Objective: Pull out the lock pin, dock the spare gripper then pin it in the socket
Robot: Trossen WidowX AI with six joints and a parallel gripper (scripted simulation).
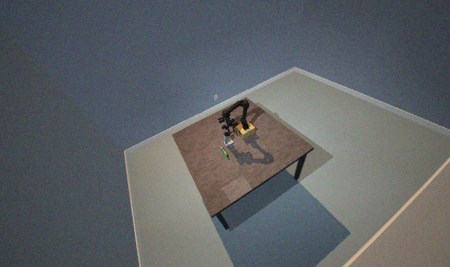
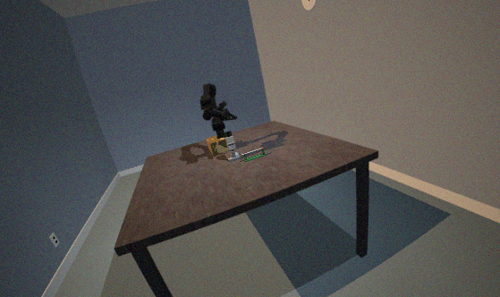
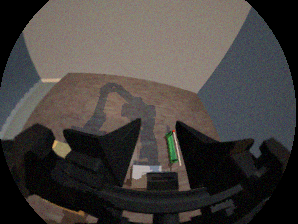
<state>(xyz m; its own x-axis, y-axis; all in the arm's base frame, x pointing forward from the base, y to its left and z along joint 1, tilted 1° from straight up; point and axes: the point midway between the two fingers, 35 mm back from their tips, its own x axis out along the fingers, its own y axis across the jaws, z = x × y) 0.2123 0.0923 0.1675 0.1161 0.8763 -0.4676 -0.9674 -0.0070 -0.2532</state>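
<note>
Right now my gripper tip is 220 mm above the green strip, 150 mm short of it and 40 mm to the right of it. The rest, counted from my gripper tip: grey post (190 mm below, 80 mm to the right, 60 mm ahead); spare gripper (120 mm below, 80 mm to the right, 60 mm ahead).
</note>
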